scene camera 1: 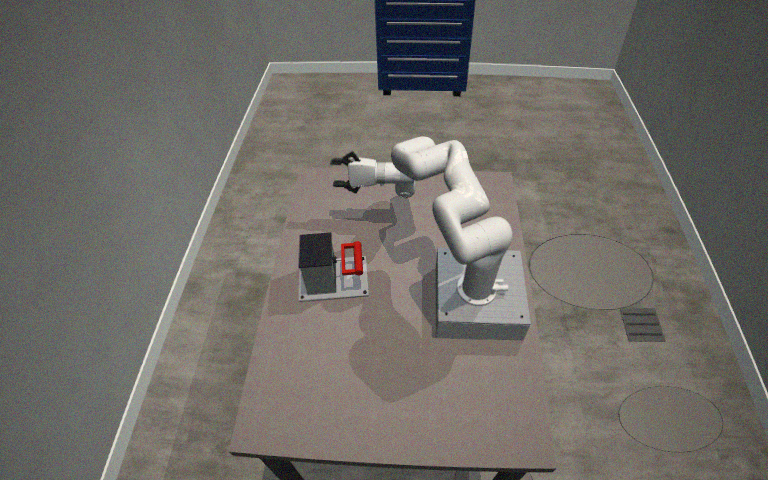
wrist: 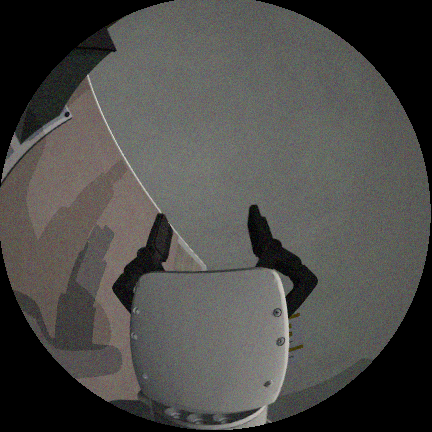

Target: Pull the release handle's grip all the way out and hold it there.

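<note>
The release handle's red grip (scene camera 1: 357, 258) is a rectangular frame standing at the right side of a dark box (scene camera 1: 318, 266) (wrist: 60, 90). A short dark rod joins the two. Both are on a light grey base plate (scene camera 1: 317, 296) (wrist: 42, 131) on the table's left part. The red grip does not show in the wrist view. My gripper (scene camera 1: 335, 172) (wrist: 206, 218) is open and empty. It is in the air over the far left part of the table, beyond the box and the grip, with its fingers pointing left, well apart from the grip.
The arm's grey pedestal (scene camera 1: 481, 331) stands on the right part of the table (scene camera 1: 396, 435). A blue drawer cabinet (scene camera 1: 424, 49) stands by the back wall. Grey walls rise to the left and right. The arm's shadow falls across the table between the box and the pedestal.
</note>
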